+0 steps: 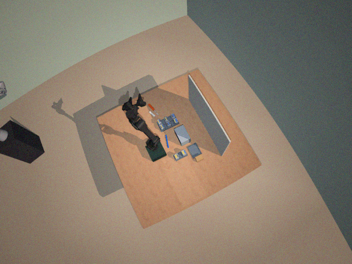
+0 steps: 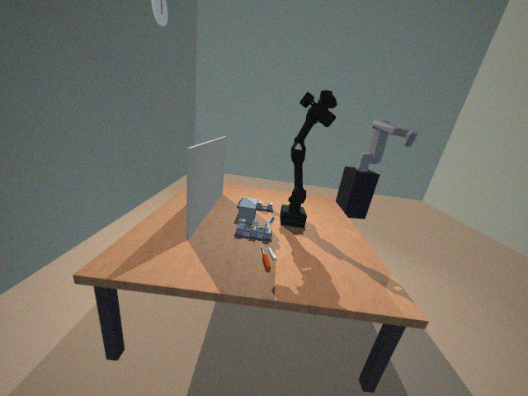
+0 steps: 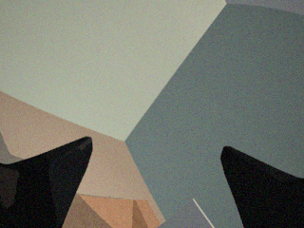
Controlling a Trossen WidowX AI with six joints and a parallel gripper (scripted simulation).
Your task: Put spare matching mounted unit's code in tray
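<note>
Right now my gripper tip is 640 mm above the grey spare and 110 mm short of it. Round my gripper tip: tall grey panel (460 mm below, 460 mm ahead, 300 mm to the right); blue pen (680 mm below, 200 mm to the right, 60 mm ahead); grey mounted unit (640 mm below, 250 mm to the right, 210 mm ahead).
</note>
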